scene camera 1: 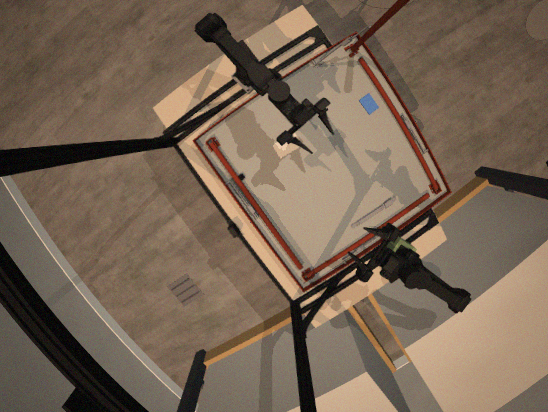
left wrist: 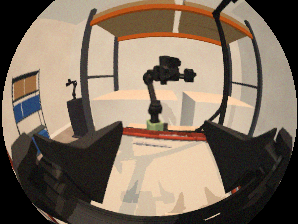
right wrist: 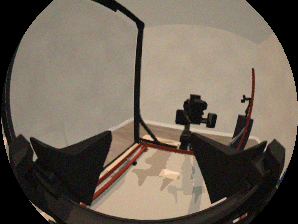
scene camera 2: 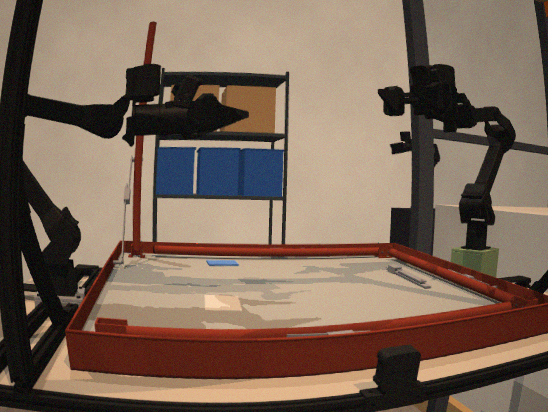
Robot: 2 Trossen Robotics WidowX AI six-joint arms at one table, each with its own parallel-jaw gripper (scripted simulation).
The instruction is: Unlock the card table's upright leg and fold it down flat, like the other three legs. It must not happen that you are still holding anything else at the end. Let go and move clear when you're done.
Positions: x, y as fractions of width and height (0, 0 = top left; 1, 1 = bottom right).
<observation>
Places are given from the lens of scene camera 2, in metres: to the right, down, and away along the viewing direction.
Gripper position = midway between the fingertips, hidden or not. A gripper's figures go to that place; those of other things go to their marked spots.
left gripper (scene camera 2: 0.44, 0.29): -0.06, -0.16, 0.92
right gripper (scene camera 2: 0.72, 0.22): 0.23, -0.22, 0.90
</observation>
